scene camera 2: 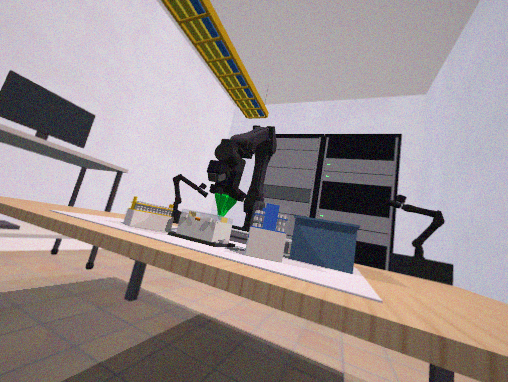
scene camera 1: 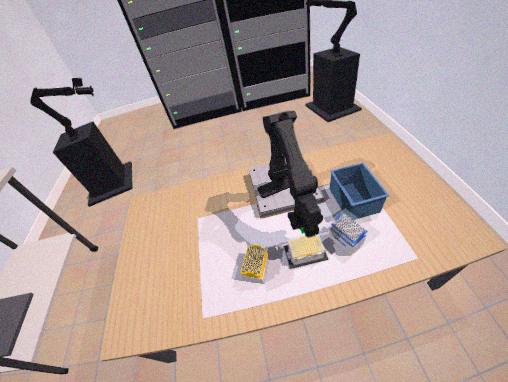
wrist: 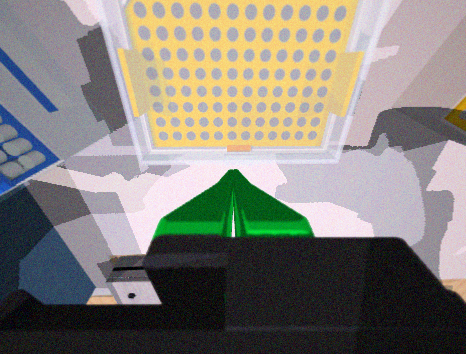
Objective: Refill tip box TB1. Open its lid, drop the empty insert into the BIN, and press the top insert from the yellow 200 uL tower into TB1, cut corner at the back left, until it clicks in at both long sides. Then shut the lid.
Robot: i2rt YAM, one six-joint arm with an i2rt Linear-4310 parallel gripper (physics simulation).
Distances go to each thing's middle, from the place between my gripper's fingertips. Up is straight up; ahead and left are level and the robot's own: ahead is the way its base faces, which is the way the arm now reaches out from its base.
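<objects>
Distances counted from my hand: clear lid (wrist: 236,90), 5 cm ahead of it and 2 cm to the right of it; blue bin (scene camera 2: 330,244), 1 cm below it, 7 cm behind it and 32 cm to the left of it. Of the things named here, the clear lid is the nearest to my hand, going by their middles.
</objects>
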